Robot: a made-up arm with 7 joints.
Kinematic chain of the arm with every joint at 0, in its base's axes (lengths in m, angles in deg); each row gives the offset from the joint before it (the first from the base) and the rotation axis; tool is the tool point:
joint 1: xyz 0 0 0.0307 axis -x
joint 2: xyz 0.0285 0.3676 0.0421 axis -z
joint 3: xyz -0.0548 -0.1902 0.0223 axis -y
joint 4: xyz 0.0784 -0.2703 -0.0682 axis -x
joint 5: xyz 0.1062 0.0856 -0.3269 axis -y
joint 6: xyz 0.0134 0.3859 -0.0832 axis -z
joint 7: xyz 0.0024 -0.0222 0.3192 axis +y
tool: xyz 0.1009 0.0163 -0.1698
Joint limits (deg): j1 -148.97..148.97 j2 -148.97..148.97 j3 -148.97..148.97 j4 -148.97..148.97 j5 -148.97..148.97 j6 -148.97..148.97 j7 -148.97..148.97
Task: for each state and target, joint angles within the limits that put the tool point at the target. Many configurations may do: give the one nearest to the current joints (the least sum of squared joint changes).
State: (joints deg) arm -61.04 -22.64 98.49 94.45 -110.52 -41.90 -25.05
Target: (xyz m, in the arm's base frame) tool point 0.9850 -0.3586 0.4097
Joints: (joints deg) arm -51.69 -36.39 105.47 76.82 -107.06 -45.65 -23.77
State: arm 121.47 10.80 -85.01 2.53 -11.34 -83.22 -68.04
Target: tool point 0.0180 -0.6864 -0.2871
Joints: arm 128.04 47.23 -82.71 0.93 -33.56 -76.08 -65.88
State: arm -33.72 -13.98 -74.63 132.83 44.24 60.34 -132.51
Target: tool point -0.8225 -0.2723 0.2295
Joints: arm -30.16 35.26 -90.58 119.76 80.08 61.40 -148.97
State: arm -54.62 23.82 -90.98 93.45 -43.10 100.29 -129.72
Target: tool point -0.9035 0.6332 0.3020
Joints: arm -53.72 55.91 -105.88 95.10 -64.32 100.45 -147.03
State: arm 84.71 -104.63 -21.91 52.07 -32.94 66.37 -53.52
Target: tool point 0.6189 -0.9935 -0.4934
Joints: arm 124.23 -119.60 -17.29 82.37 -70.47 34.46 -60.06
